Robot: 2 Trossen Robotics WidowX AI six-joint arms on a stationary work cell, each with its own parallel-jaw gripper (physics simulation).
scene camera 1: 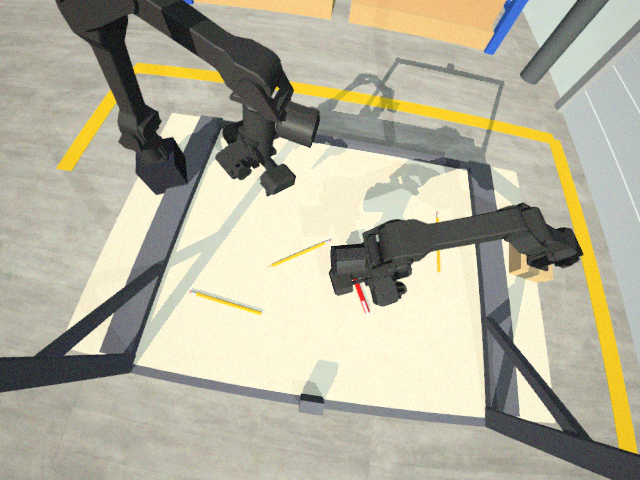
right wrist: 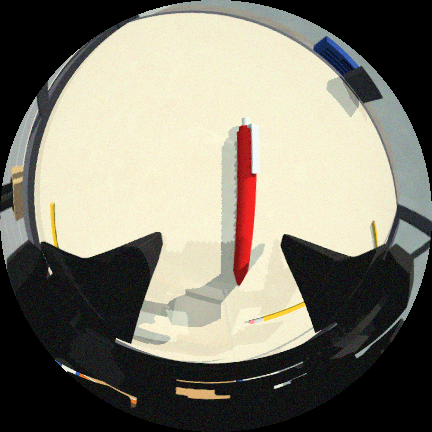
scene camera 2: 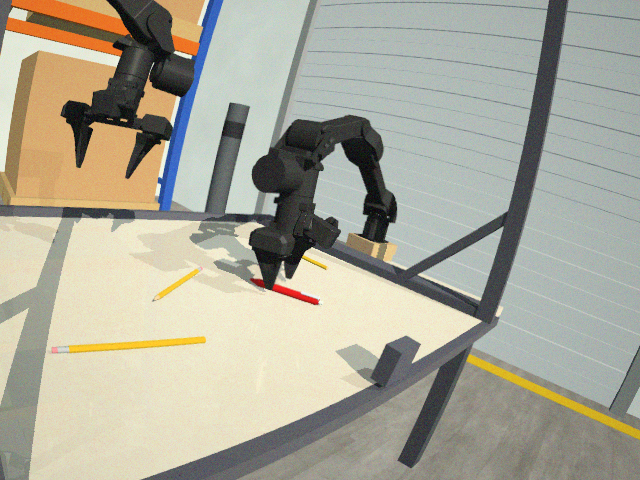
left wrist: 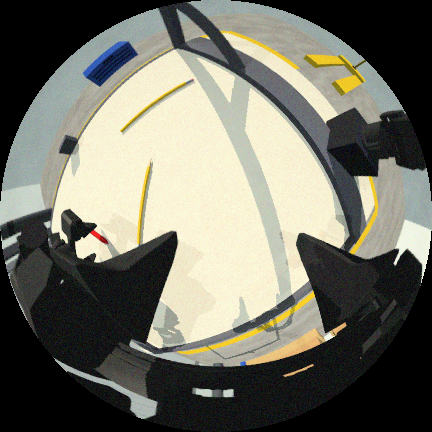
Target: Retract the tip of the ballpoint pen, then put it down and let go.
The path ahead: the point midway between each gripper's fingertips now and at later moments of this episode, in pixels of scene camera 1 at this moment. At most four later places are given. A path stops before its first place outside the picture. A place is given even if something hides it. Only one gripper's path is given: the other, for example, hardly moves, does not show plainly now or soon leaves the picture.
My right gripper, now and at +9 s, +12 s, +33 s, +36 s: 362, 282; 359, 283; 360, 283; 366, 257; 365, 254
